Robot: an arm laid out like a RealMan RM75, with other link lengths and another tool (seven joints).
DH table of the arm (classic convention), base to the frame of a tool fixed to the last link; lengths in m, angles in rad. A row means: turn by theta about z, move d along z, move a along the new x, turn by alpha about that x. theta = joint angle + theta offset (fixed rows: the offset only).
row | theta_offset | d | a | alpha
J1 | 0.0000 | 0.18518 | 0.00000 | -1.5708
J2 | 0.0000 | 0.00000 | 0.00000 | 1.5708
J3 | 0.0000 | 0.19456 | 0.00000 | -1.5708
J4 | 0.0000 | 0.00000 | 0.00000 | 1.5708
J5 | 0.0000 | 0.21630 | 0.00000 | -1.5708
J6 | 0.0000 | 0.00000 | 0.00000 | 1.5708
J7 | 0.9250 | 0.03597 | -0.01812 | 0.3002
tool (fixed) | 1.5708 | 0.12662 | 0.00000 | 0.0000
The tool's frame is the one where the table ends.
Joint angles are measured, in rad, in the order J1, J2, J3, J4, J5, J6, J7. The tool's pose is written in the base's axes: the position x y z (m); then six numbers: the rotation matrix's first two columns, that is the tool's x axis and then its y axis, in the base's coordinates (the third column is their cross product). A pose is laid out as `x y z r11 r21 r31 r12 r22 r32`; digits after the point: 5 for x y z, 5 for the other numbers.
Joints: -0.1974, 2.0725, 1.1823, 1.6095, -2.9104, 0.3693, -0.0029
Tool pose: 0.23559 0.29877 -0.04425 -0.85114 0.49957 -0.16122 0.14114 0.51360 0.84634
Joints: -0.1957, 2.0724, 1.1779, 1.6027, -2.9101, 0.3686, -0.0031
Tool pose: 0.23632 0.29801 -0.04652 -0.85037 0.49948 -0.16549 0.14092 0.51921 0.84295
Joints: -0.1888, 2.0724, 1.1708, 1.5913, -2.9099, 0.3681, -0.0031
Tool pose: 0.23643 0.29761 -0.05029 -0.85074 0.49636 -0.17282 0.13865 0.52912 0.83714
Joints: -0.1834, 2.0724, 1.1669, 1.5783, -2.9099, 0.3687, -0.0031
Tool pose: 0.23819 0.29681 -0.05337 -0.84833 0.49760 -0.18091 0.13770 0.53727 0.83209
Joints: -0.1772, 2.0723, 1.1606, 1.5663, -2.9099, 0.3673, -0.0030
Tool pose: 0.23880 0.29626 -0.05684 -0.84812 0.49527 -0.18816 0.13548 0.54607 0.82671
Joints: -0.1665, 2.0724, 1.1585, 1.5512, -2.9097, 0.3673, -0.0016
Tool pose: 0.23992 0.29659 -0.05965 -0.84688 0.49463 -0.19527 0.13363 0.55336 0.82215
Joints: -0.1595, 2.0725, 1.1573, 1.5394, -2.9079, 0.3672, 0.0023
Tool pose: 0.24125 0.29643 -0.06190 -0.84478 0.49745 -0.19720 0.13723 0.55759 0.81869
